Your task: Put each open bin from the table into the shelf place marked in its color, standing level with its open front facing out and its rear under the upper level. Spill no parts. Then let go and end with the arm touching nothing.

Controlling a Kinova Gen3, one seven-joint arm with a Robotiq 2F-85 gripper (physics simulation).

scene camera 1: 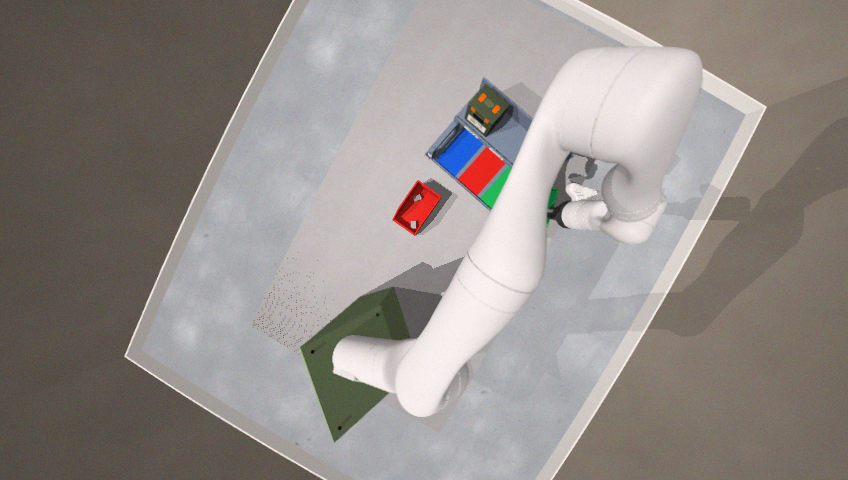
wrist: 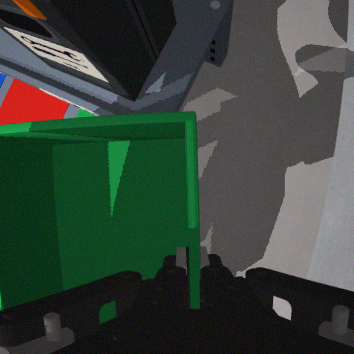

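Seen in the pictures: gripper, fingertip midpoint: (wrist: 191, 262); arm's base, link origin: (scene camera 1: 350, 354).
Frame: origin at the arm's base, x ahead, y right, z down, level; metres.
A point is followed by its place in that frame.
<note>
My gripper (scene camera 1: 551, 213) {x 0.476, y 0.477, z 0.209 m} (wrist: 191, 262) {x 0.476, y 0.477, z 0.209 m} is shut on a side wall of the green bin (scene camera 1: 554, 195) {x 0.532, y 0.482, z 0.171 m} (wrist: 120, 230) {x 0.493, y 0.428, z 0.233 m}. In the wrist view the bin's open side faces the camera and no parts show inside. In the scene view the bin is mostly hidden by the arm, beside the shelf's right end. The shelf (scene camera 1: 516, 132) {x 0.733, y 0.344, z 0.242 m} (wrist: 192, 47) {x 0.625, y 0.486, z 0.242 m} has a blue place (scene camera 1: 459, 151) {x 0.666, y 0.172, z 0.337 m}, a red place (scene camera 1: 481, 171) {x 0.608, y 0.269, z 0.337 m} (wrist: 32, 104) {x 0.635, y 0.285, z 0.337 m} and a green place (scene camera 1: 497, 189) {x 0.554, y 0.343, z 0.337 m} (wrist: 86, 114) {x 0.612, y 0.359, z 0.337 m}, partly hidden. A red bin (scene camera 1: 424, 205) {x 0.438, y 0.083, z 0.341 m} holding two grey parts stands on the table, left of the shelf. No blue bin shows.
A dark green box (scene camera 1: 489, 108) (wrist: 105, 45) with orange marks stands on the shelf's upper level, close beyond the held bin in the wrist view. A large green slanted block (scene camera 1: 348, 392) {x -0.079, y 0.020, z -0.027 m} stands near the arm's base. Pale raised edges (scene camera 1: 208, 184) border the work area.
</note>
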